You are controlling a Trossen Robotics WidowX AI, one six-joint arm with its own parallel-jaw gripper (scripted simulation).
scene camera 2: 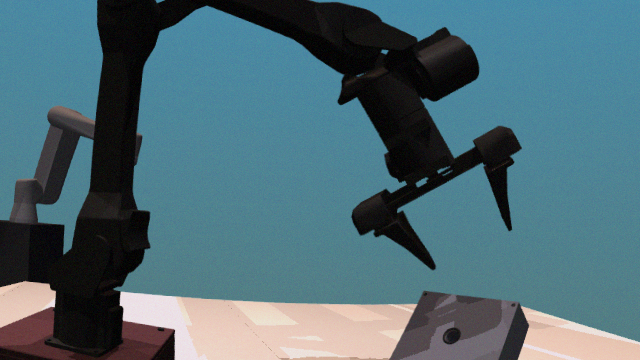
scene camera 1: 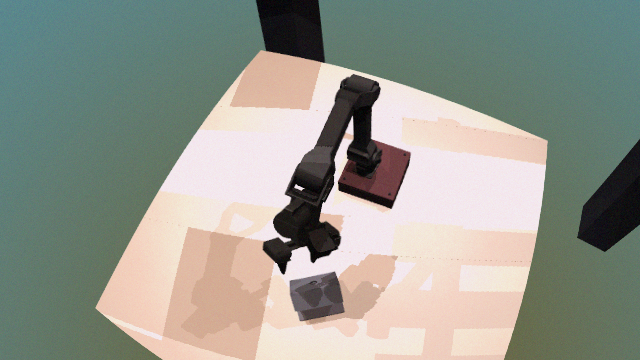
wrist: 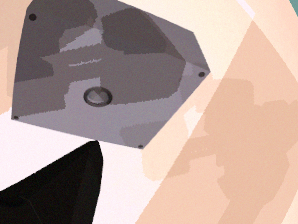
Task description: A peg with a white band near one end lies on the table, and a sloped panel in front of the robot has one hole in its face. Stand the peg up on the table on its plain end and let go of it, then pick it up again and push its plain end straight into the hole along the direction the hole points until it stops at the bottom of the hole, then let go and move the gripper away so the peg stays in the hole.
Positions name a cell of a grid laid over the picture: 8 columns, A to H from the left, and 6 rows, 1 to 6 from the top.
Labels:
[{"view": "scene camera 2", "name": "gripper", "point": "F5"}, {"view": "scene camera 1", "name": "gripper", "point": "D5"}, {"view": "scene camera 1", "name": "grey sloped panel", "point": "D5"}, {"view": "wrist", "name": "grey sloped panel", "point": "E2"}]

